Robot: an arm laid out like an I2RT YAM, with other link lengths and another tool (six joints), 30 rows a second.
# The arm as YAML. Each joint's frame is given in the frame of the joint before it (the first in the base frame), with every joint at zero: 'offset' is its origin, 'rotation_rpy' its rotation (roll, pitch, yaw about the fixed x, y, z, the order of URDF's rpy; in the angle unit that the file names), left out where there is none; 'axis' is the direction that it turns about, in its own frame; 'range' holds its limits. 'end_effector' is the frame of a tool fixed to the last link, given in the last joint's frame.
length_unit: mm
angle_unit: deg
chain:
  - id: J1
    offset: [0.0, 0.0, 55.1]
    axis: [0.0, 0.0, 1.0]
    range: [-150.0, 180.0]
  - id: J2
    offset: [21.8, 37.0, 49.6]
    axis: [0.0, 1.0, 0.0]
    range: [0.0, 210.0]
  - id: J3
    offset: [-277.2, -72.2, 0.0]
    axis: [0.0, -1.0, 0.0]
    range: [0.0, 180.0]
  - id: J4
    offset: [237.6, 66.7, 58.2]
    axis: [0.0, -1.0, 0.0]
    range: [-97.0, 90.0]
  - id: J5
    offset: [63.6, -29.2, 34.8]
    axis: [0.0, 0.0, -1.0]
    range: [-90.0, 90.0]
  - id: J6
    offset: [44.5, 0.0, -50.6]
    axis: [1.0, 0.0, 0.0]
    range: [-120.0, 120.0]
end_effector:
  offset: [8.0, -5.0, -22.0]
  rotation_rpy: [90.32, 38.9, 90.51]
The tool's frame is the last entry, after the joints.
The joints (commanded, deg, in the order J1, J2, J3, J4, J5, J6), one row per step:
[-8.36 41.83 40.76 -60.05 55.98 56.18]
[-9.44 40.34 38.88 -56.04 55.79 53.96]
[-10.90 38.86 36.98 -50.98 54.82 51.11]
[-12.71 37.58 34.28 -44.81 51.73 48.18]
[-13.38 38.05 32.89 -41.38 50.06 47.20]
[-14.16 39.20 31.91 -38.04 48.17 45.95]
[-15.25 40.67 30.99 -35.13 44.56 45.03]
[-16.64 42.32 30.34 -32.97 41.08 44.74]
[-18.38 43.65 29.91 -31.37 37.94 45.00]
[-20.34 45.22 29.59 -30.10 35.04 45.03]
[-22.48 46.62 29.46 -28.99 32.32 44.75]
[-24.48 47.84 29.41 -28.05 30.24 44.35]
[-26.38 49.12 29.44 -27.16 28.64 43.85]
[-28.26 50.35 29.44 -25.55 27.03 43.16]
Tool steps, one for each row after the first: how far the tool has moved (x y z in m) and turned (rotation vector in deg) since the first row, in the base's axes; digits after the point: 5 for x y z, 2 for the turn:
[0.00080 -0.00183 -0.00536 -0.74 -1.69 0.09]
[0.00329 -0.00414 -0.01027 -1.27 -3.93 0.51]
[0.00804 -0.00612 -0.01895 -0.48 -6.55 1.96]
[0.01335 -0.00736 -0.02437 0.16 -7.54 2.84]
[0.01984 -0.00911 -0.02869 0.92 -8.00 3.91]
[0.02670 -0.01025 -0.03423 3.12 -8.45 5.68]
[0.03250 -0.01186 -0.03934 5.50 -8.84 6.74]
[0.03659 -0.01407 -0.04323 7.73 -9.68 6.94]
[0.03995 -0.01705 -0.04724 9.88 -9.93 6.83]
[0.04252 -0.02068 -0.05011 11.74 -10.17 6.59]
[0.04426 -0.02455 -0.05228 13.08 -10.30 6.16]
[0.04577 -0.02880 -0.05415 14.08 -10.23 5.57]
[0.04813 -0.03376 -0.05547 14.67 -10.70 5.23]

